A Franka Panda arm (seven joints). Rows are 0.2 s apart.
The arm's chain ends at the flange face. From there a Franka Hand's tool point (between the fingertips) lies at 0.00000 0.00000 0.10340 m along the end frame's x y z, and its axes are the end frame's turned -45 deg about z.
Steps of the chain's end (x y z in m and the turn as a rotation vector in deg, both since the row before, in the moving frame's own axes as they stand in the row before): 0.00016 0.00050 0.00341 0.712 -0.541 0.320; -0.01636 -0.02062 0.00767 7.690 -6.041 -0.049; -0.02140 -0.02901 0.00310 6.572 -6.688 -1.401
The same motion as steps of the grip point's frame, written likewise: -0.00002 -0.00113 0.00340 0.886 0.121 0.320; 0.00510 -0.04359 0.00617 9.709 1.166 -0.049; 0.00503 -0.05249 0.00172 9.376 -0.082 -1.401
